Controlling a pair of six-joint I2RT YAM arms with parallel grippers.
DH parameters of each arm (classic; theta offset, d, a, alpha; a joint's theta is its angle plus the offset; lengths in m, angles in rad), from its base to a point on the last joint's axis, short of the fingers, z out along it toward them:
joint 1: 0 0.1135 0.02 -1.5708
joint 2: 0 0 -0.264 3.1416
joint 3: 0.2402 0 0.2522 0
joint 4: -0.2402 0 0.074 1.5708
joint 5: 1.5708 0 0 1.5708
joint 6: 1.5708 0.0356 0 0
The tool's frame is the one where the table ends.
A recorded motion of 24 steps. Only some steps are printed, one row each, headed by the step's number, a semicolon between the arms.
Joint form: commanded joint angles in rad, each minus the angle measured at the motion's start. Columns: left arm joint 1, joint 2, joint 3, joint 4, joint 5, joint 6; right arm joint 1, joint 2, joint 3, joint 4, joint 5, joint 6.
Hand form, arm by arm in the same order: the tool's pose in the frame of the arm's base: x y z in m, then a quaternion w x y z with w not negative. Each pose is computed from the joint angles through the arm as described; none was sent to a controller.
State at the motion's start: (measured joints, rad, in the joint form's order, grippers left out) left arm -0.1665 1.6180 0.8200 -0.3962 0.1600 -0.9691; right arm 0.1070 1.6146 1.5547 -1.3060 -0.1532 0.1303
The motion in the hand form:
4: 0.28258 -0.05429 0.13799 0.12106 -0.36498 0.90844 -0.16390; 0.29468 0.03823 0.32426 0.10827 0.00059 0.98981 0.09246
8: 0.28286 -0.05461 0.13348 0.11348 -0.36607 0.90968 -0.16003; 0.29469 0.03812 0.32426 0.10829 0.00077 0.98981 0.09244
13: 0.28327 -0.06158 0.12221 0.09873 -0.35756 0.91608 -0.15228; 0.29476 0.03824 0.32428 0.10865 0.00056 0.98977 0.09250
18: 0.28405 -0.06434 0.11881 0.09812 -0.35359 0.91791 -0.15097; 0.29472 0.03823 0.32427 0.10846 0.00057 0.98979 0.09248
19: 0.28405 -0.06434 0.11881 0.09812 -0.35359 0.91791 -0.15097; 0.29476 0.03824 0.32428 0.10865 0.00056 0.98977 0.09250
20: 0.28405 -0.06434 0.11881 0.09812 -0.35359 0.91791 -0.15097; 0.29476 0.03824 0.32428 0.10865 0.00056 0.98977 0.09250
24: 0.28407 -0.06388 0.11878 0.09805 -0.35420 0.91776 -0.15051; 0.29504 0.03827 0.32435 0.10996 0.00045 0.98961 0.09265
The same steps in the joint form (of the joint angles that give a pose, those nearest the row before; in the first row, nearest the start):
4: -0.0049 0.0118 -0.0084 0.0275 -0.0110 0.0046; 0.0031 -0.0259 0.0049 0.0027 -0.0057 0.0000
8: -0.0057 0.0286 -0.0084 0.0271 -0.0099 0.0038; 0.0027 -0.0260 0.0049 0.0027 -0.0057 0.0000
13: -0.0294 0.0721 -0.0084 0.0385 -0.0115 0.0038; 0.0031 -0.0259 0.0049 0.0035 -0.0057 0.0000
18: -0.0385 0.0862 -0.0084 0.0507 -0.0145 0.0042; 0.0030 -0.0259 0.0049 0.0031 -0.0057 0.0000
19: -0.0385 0.0862 -0.0084 0.0507 -0.0145 0.0042; 0.0031 -0.0259 0.0049 0.0035 -0.0057 0.0000
20: -0.0385 0.0862 -0.0084 0.0507 -0.0145 0.0042; 0.0031 -0.0259 0.0049 0.0035 -0.0057 0.0000
24: -0.0370 0.0862 -0.0084 0.0500 -0.0149 0.0046; 0.0031 -0.0259 0.0049 0.0061 -0.0057 0.0000

